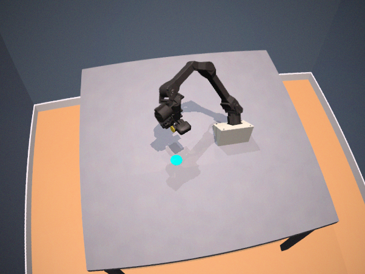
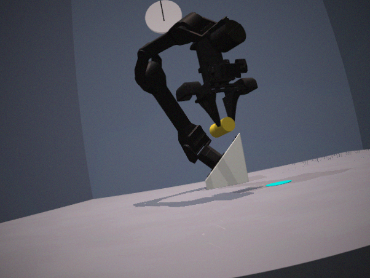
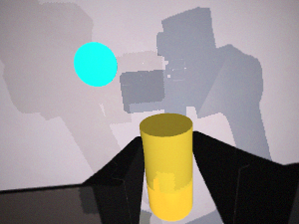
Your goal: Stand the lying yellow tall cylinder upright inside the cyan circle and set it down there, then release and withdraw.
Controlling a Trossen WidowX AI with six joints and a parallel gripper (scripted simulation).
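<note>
Now: the yellow tall cylinder 2 cm behind my gripper tip and 1 cm to the right of it. From my gripper tip the other things lie so: cyan circle (2 cm ahead, 9 cm to the left, 15 cm below).
</note>
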